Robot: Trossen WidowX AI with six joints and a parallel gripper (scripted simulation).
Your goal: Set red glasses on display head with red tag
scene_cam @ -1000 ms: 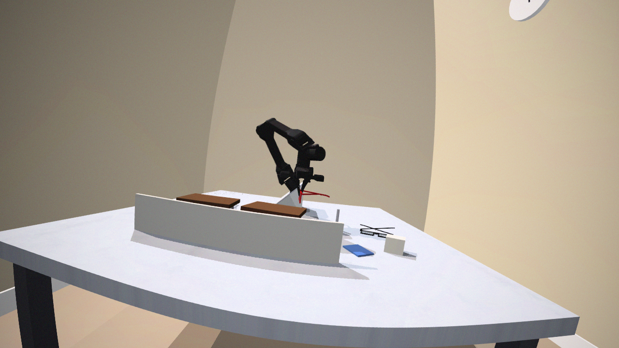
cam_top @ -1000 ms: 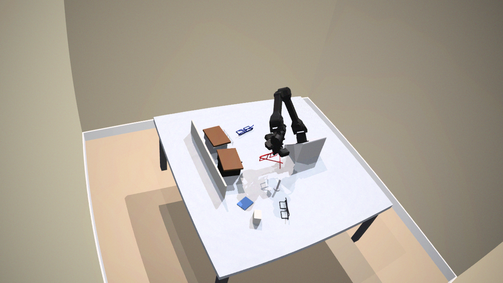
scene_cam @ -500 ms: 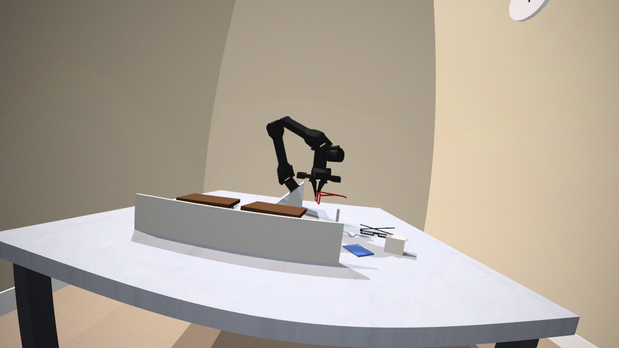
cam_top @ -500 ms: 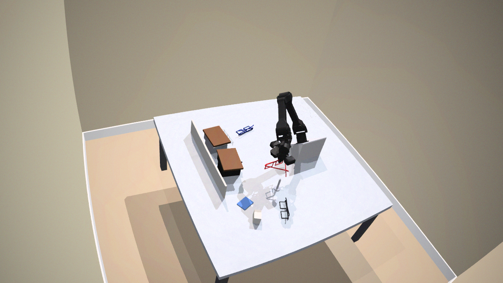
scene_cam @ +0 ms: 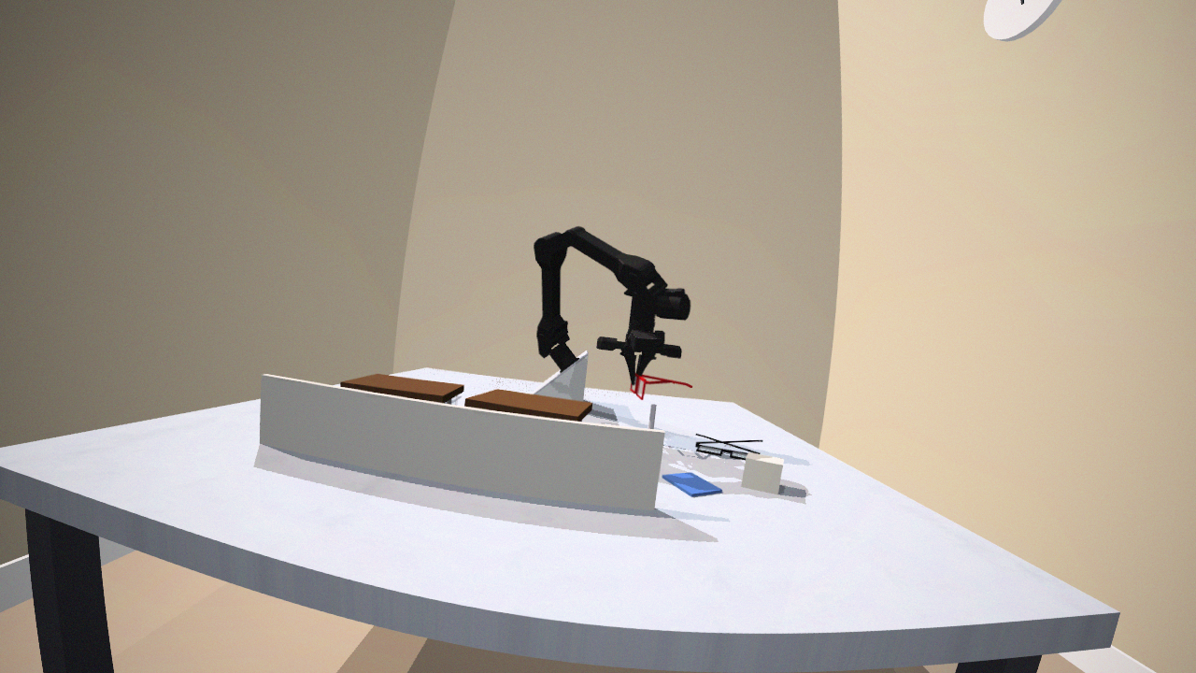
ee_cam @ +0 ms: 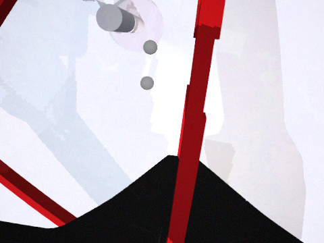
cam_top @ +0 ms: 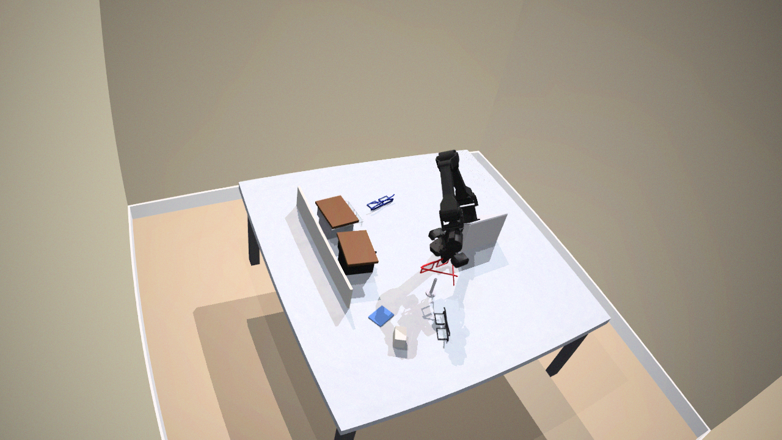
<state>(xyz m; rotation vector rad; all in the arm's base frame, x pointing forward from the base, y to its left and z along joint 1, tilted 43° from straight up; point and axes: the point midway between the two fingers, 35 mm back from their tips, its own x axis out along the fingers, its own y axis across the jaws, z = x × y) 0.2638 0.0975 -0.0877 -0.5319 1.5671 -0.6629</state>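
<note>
Right now my gripper tip is 5 cm short of the grey peg stand, 4 cm to the right of it and 9 cm above it. From my gripper tip the other things lie so: blue card 29 cm ahead, 4 cm to the left, 11 cm below; white cube 30 cm ahead, 16 cm to the left, 9 cm below; dark head 22 cm ahead, 21 cm to the right, 6 cm below.
</note>
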